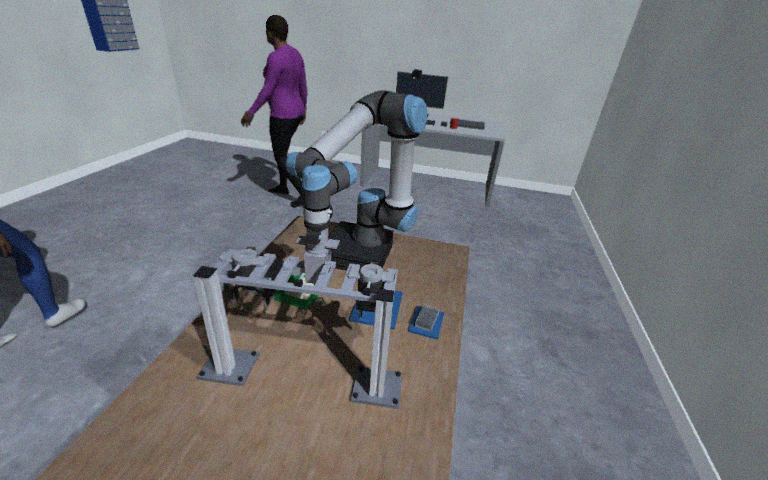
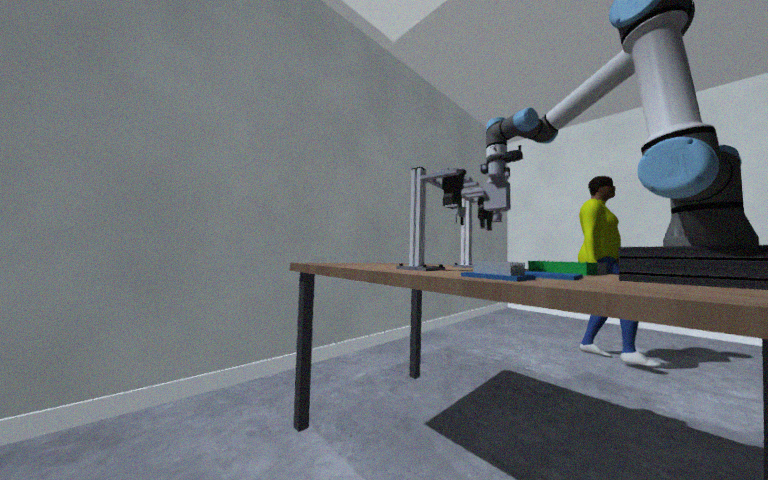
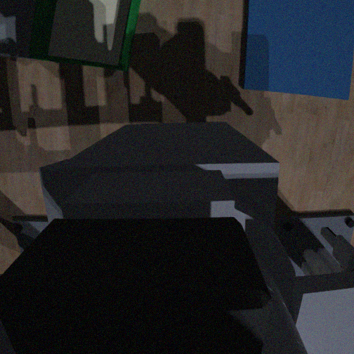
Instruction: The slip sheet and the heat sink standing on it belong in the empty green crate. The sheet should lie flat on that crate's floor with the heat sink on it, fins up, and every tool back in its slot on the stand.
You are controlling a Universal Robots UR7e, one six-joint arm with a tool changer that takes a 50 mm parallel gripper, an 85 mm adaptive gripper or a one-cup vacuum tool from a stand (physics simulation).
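Where they show: arm's base, origin of its link: (image 1: 368, 237) (image 2: 707, 247).
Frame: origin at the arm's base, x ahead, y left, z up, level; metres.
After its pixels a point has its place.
Note:
My arm carries the vacuum tool (image 1: 317, 263) @(x 0.562, y 0.063, z 0.228 m) (image 2: 498, 195) @(x 0.502, y 0.070, z 0.198 m) (image 3: 125, 280) at the middle of the tool stand (image 1: 300, 287) @(x 0.708, y 0.097, z 0.254 m) (image 2: 417, 220) @(x 0.660, y 0.336, z 0.089 m). Nothing hangs from its cup, so I report it open. The slip sheet (image 1: 309, 280) (image 3: 107, 17) shows pale and flat on the floor of the green crate (image 1: 305, 301) @(x 0.451, y -0.058, z -0.049 m) (image 2: 560, 267) @(x 0.341, y -0.056, z -0.065 m) (image 3: 131, 30), partly in shadow. The grey heat sink (image 1: 427, 318) @(x 0.336, y 0.377, z -0.056 m) (image 2: 498, 267) @(x 0.303, y 0.405, z -0.062 m) stands apart from the sheet, on a small blue pad (image 1: 425, 332) @(x 0.383, y 0.386, z -0.078 m) (image 2: 492, 276) @(x 0.305, y 0.427, z -0.082 m). Its fins are too small to make out clearly.
A larger blue pad (image 1: 394, 311) @(x 0.328, y 0.249, z -0.078 m) (image 2: 560, 275) @(x 0.232, y 0.245, z -0.079 m) (image 3: 300, 50) lies between crate and small pad. Two other tools hang at the stand's ends, one at the left (image 1: 244, 257) @(x 0.681, y -0.096, z 0.273 m) and one at the right (image 1: 372, 274) @(x 0.594, y 0.251, z 0.271 m) (image 2: 453, 189) @(x 0.553, y 0.268, z 0.196 m). Part of a grey crate (image 3: 12, 30) adjoins the green one. Two people stand beyond the table.

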